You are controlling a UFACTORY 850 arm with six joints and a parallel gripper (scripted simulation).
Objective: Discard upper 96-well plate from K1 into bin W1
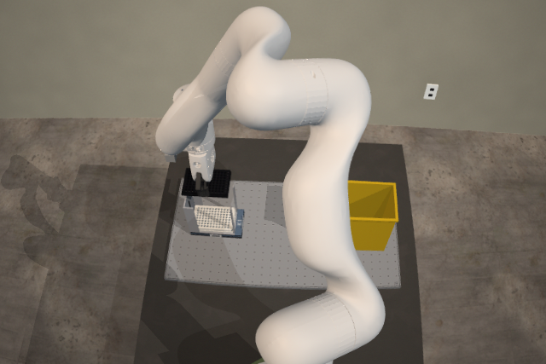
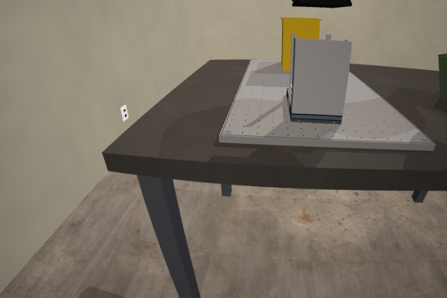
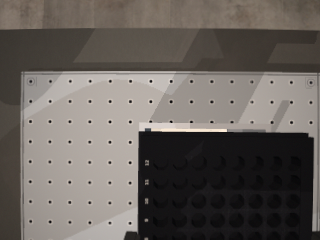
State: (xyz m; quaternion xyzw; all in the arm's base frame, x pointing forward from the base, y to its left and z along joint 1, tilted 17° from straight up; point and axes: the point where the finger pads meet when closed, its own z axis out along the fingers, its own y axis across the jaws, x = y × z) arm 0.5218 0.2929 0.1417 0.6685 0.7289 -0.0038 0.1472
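Right now my hand is 44 cm to the left of the yellow plastics bin W1, 13 cm above it and 1 cm short of it. Also, from my hand: grey rack wall: 14 cm below, 7 cm to the left; then white 96-well plate: 20 cm below; then black 96-well plate: 1 cm below.
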